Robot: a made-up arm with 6 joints. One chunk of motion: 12 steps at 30 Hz.
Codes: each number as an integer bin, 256 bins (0 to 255) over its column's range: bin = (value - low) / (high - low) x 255, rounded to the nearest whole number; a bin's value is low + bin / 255 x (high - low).
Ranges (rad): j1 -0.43..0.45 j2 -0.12..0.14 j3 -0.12..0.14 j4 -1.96..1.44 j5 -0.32..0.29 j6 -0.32..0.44
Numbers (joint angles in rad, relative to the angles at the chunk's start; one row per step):
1: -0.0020 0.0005 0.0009 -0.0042 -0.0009 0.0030
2: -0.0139 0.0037 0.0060 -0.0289 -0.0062 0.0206
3: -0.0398 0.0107 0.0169 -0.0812 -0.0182 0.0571
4: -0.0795 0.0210 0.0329 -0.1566 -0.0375 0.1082
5: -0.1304 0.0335 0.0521 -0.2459 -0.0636 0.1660
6: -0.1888 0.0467 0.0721 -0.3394 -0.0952 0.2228
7: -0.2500 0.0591 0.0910 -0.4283 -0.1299 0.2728
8: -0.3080 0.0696 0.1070 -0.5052 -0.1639 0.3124
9: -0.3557 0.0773 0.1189 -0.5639 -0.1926 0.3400
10: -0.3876 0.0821 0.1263 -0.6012 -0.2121 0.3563
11: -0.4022 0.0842 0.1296 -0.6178 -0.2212 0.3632
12: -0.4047 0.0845 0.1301 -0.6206 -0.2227 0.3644
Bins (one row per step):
1: 124 118 119 147 133 108
2: 121 121 124 145 131 114
3: 113 128 134 141 126 127
4: 102 138 150 135 118 144
5: 87 151 169 129 107 163
6: 70 163 188 122 94 182
7: 52 176 207 115 79 199
8: 35 186 223 109 65 212
9: 22 194 234 105 53 221
10: 12 198 242 102 45 227
11: 8 200 245 101 41 229
12: 7 201 245 100 41 230

